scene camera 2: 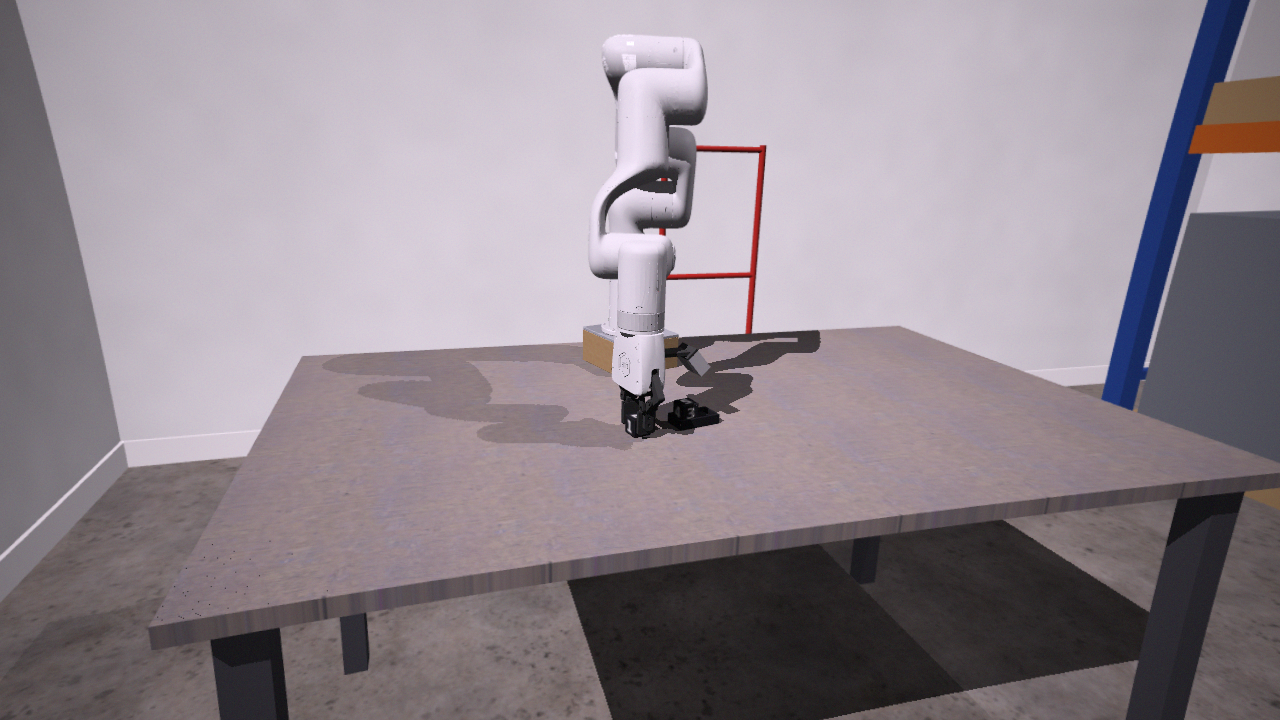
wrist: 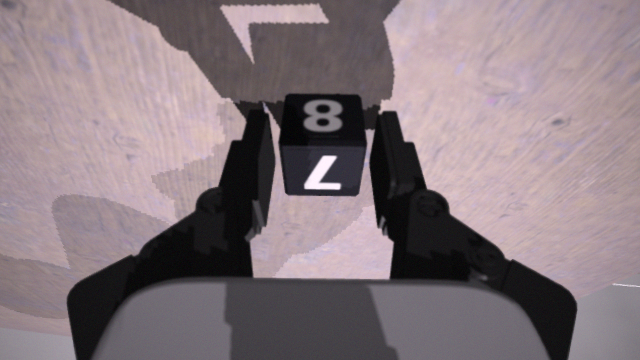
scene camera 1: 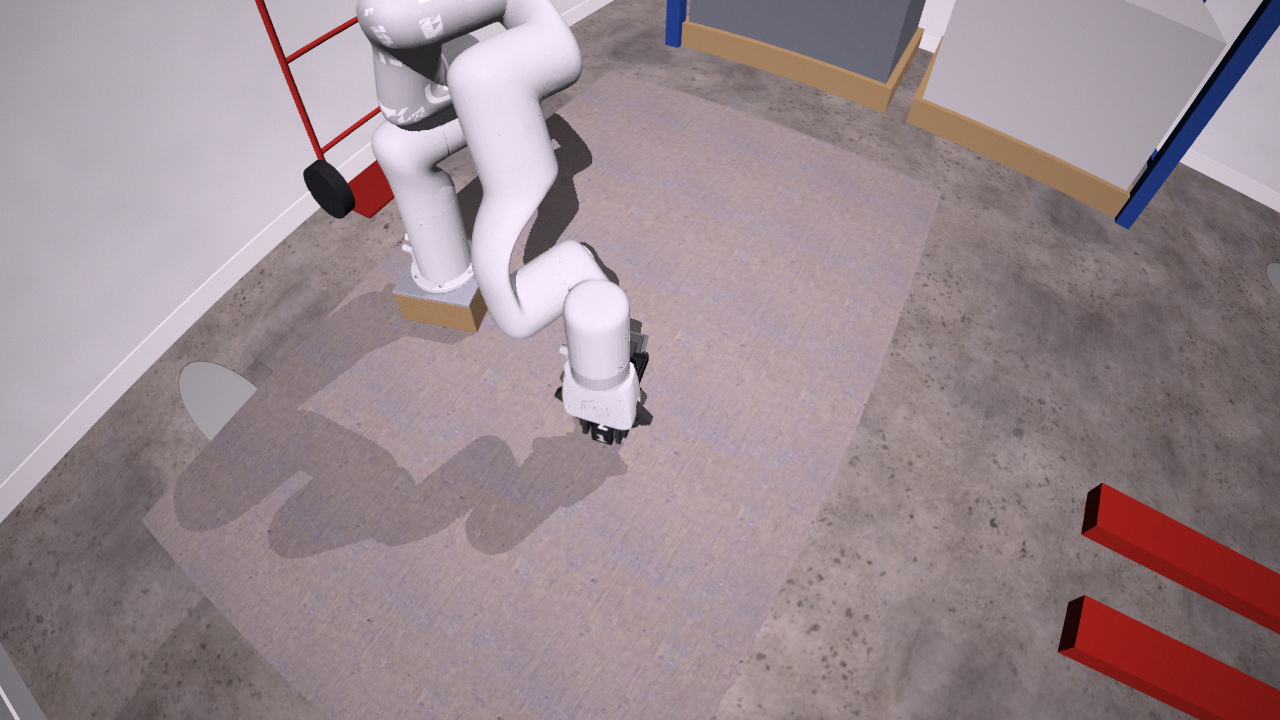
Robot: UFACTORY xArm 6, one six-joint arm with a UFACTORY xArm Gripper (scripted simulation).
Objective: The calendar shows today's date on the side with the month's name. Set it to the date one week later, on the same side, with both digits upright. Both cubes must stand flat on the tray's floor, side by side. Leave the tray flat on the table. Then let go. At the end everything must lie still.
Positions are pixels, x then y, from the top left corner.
My gripper shows in scene camera 2, in the wrist view and in scene camera 1 (604, 431). One and the same spot on my gripper: (wrist: 437, 246) is (scene camera 2: 652, 396).
